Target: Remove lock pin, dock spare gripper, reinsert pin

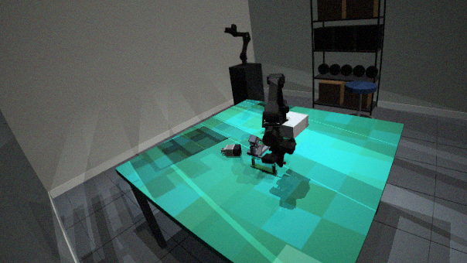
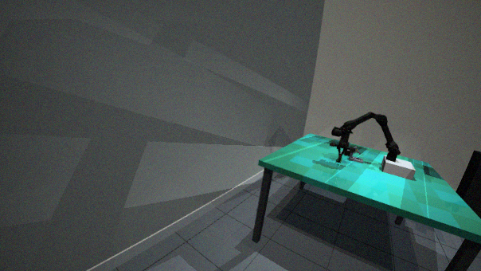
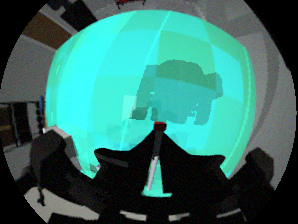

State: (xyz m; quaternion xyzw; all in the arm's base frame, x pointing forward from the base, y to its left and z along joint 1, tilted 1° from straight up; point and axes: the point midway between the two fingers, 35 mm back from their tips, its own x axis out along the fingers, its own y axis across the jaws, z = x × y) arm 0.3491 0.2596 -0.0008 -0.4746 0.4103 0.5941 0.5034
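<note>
Right now my gripper tip is 100 mm to the left of the olive mount, 20 mm above it and 10 mm short of it. The rest, counted from my gripper tip: spare gripper (350 mm to the right, 30 mm below, 10 mm ahead); grey mount (240 mm to the right, 80 mm behind, 10 mm above).
</note>
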